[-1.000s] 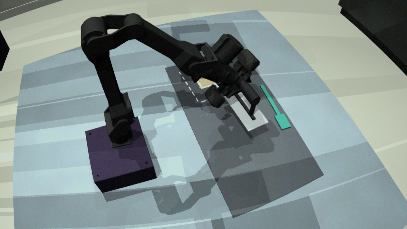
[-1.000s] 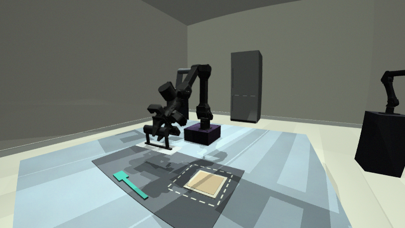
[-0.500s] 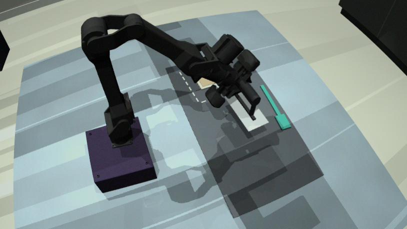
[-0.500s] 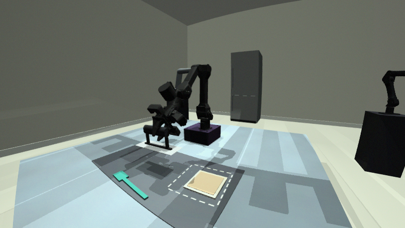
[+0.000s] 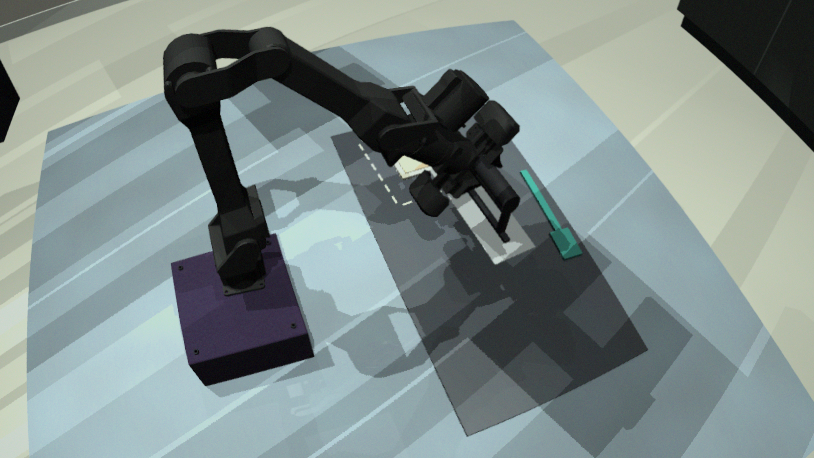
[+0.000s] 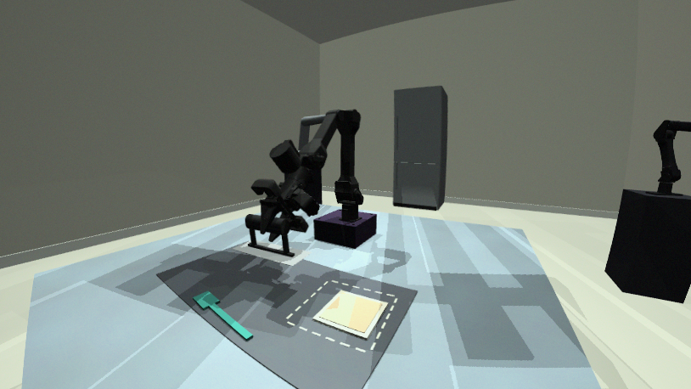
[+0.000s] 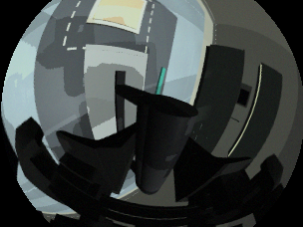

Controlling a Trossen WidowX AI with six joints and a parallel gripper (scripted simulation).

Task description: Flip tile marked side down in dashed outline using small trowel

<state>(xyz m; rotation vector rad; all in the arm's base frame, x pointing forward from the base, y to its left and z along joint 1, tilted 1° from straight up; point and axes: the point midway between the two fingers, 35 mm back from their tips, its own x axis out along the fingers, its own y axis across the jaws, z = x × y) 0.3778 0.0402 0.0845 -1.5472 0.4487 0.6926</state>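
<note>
Now: the trowel 30 mm behind my gripper tip and 10 mm below it. From my gripper tip the other things lie so: teal tool (130 mm ahead, 20 mm to the right, 130 mm below); then tile (50 mm behind, 210 mm to the left, 130 mm below).
</note>
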